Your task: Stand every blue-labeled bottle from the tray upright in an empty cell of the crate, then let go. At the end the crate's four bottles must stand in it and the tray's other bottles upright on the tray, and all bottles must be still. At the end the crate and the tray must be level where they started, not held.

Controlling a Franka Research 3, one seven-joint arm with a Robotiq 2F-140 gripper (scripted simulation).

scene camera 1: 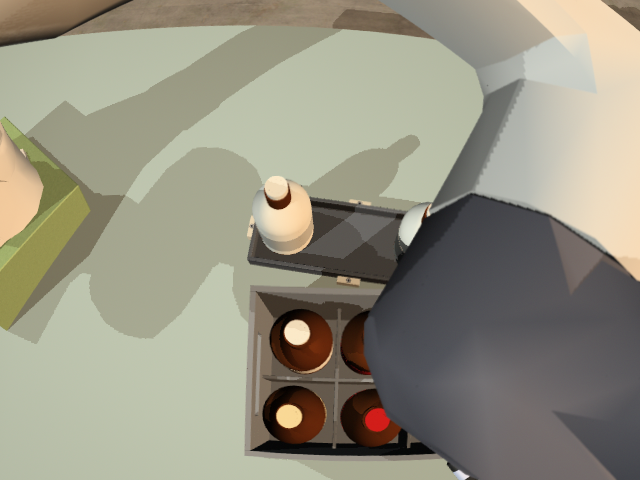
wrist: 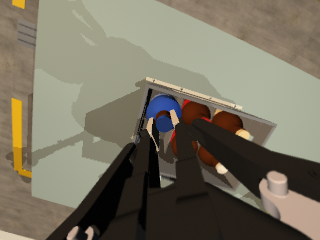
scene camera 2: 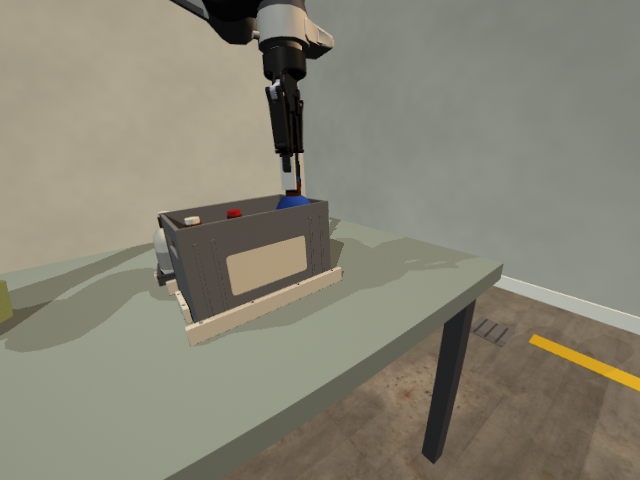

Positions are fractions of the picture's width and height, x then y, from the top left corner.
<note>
I see my gripper (scene camera 2: 0.46, 0.39), a blue-labeled bottle (wrist: 0.50, 0.44), a dark tray (scene camera 1: 0.55, 0.50), a cream-labeled bottle (scene camera 1: 0.44, 0.43), a grey crate (scene camera 2: 0.35, 0.55), a cream-labeled bottle (scene camera 1: 0.64, 0.46) and a cream base rail (scene camera 2: 0.31, 0.69).
My gripper shows as well in the wrist view (wrist: 0.51, 0.51).
</note>
